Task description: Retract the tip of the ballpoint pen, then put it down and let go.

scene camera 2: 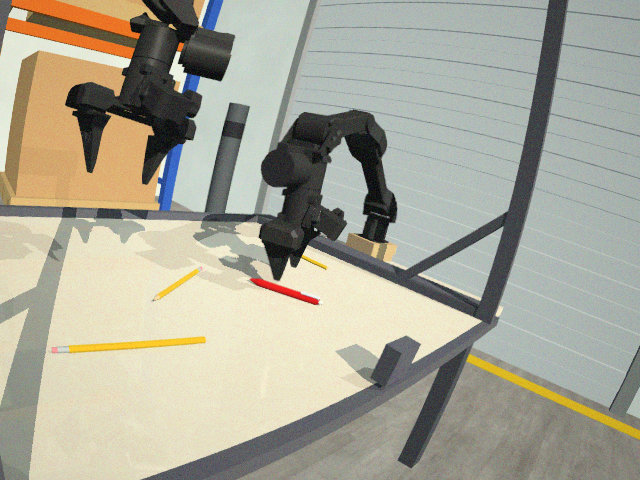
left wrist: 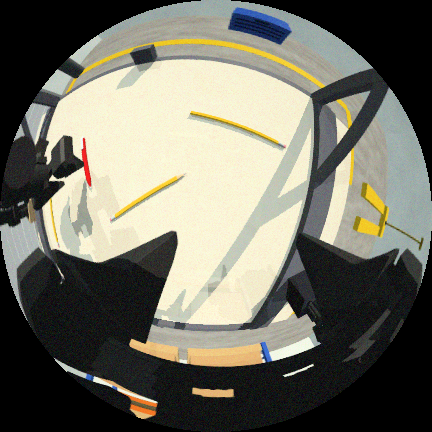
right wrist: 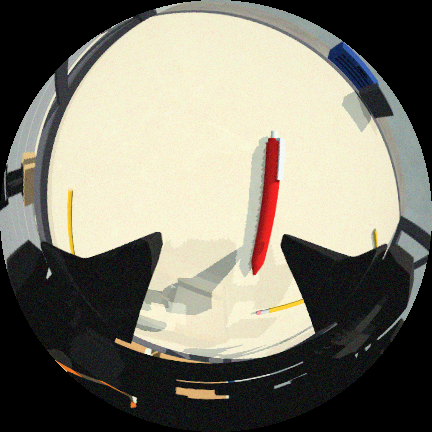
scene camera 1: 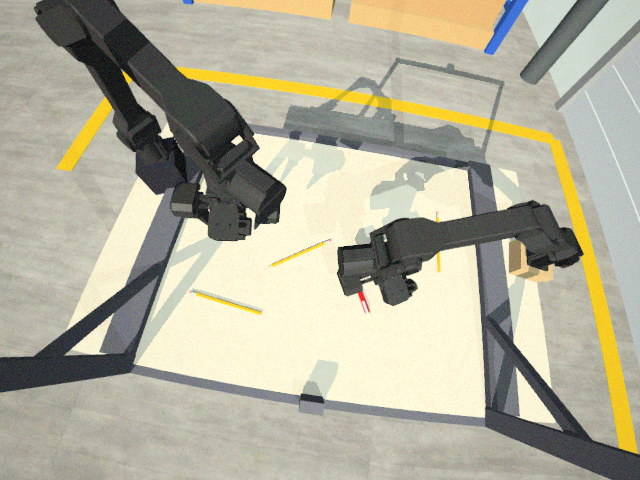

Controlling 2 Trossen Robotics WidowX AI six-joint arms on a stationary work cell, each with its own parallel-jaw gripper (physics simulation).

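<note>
The red ballpoint pen lies flat on the table, with a white clip and a white button at one end. Its red cone end points back toward the right gripper; no metal point can be made out there. My right gripper is open and empty, low above the table near the cone end. In the right wrist view that end lies between the fingers' outlines, nearer the picture's right finger. My left gripper is open and empty, high above the table, away from the pen.
One yellow pencil lies mid-table, a second at the picture's left in scene camera 1, and a third partly under the right arm. A dark block stands on the table's edge.
</note>
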